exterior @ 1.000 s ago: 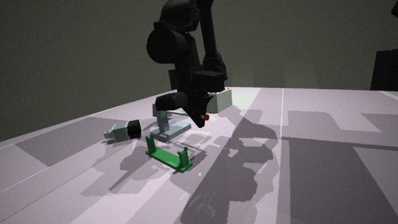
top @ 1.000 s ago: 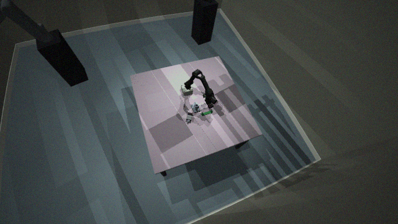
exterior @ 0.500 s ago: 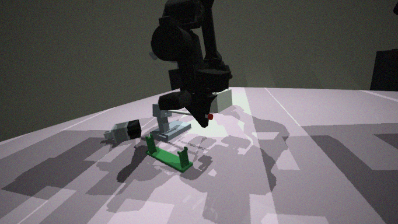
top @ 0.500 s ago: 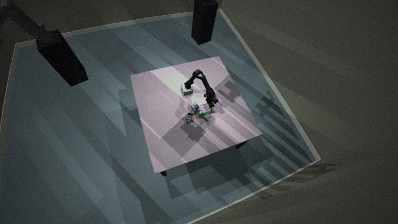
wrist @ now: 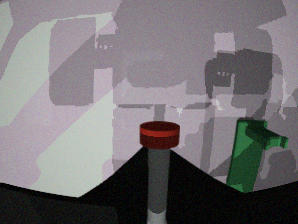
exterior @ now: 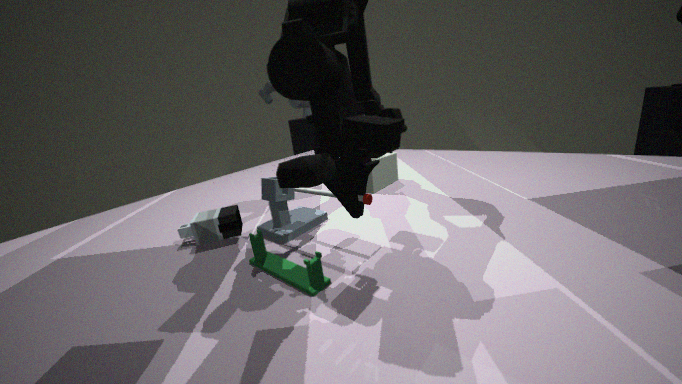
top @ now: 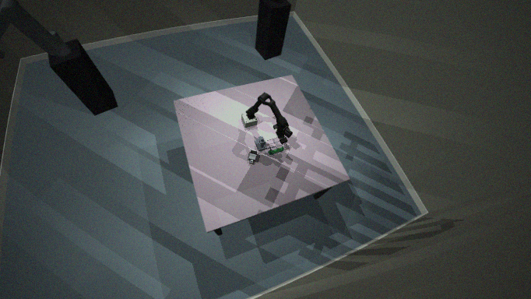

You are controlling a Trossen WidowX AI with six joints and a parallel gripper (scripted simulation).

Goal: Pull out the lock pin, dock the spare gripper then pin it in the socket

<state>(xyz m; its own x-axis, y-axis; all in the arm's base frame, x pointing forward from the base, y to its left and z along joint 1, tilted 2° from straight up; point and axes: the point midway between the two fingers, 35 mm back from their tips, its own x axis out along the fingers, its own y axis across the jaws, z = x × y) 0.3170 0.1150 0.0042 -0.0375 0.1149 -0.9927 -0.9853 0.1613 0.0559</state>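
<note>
Right now the green cradle is 8 cm ahead of my gripper tip, 8 cm to the right of it and 3 cm below it. Round my gripper tip: spare gripper (4 cm ahead, 30 cm to the right, 4 cm below); then grey mount (4 cm behind, 16 cm to the right, 1 cm below).
</note>
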